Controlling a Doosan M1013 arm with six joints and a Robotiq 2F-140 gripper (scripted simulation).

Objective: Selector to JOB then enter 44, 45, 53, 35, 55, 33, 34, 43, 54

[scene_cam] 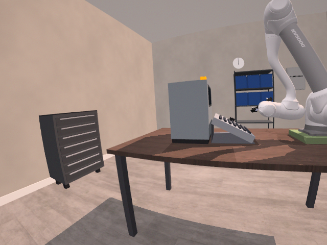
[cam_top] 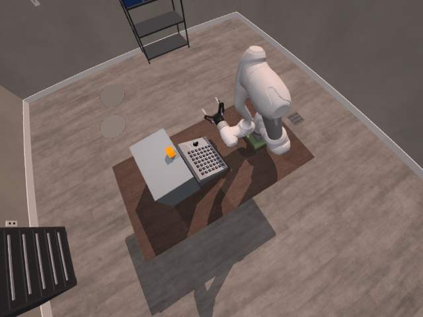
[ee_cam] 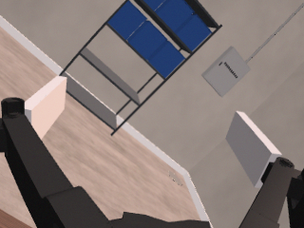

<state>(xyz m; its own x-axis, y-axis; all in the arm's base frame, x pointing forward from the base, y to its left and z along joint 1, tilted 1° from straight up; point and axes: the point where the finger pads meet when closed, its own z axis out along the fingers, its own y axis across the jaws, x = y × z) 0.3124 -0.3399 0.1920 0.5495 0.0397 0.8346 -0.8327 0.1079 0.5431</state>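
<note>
Right now the key 44 is 250 mm ahead of my hand, 360 mm to the left of it and 120 mm below it. From my hand the other things lie so: black selector knob: 260 mm ahead, 200 mm to the left, 110 mm below; sloped keypad: 280 mm ahead, 320 mm to the left, 160 mm below.
</note>
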